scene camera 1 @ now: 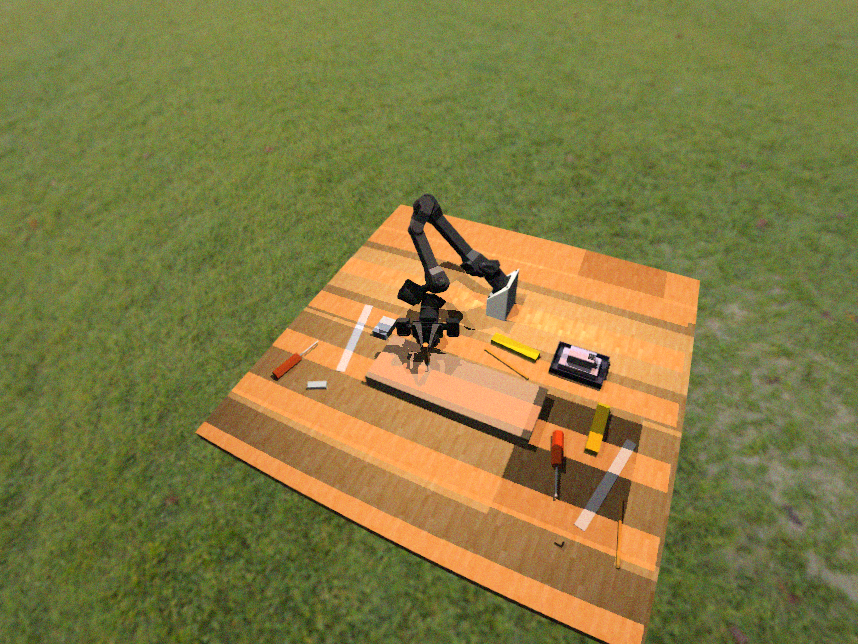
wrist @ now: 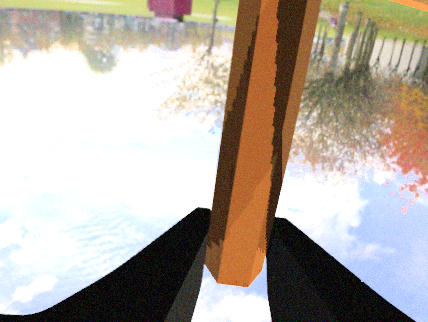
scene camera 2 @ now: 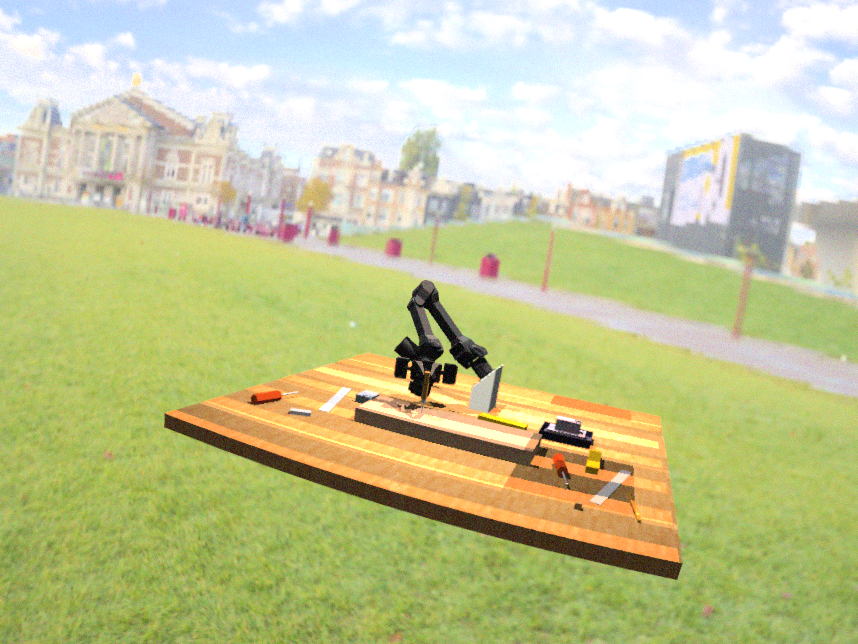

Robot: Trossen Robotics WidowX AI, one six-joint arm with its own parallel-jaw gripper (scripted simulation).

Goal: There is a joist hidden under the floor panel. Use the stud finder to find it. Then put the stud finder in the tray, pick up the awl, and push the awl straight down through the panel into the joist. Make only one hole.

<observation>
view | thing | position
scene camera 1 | my gripper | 425,348
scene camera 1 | stud finder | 584,362
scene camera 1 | dark tray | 598,382
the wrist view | my gripper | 239,226
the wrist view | awl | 271,53
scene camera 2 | my gripper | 427,376
</observation>
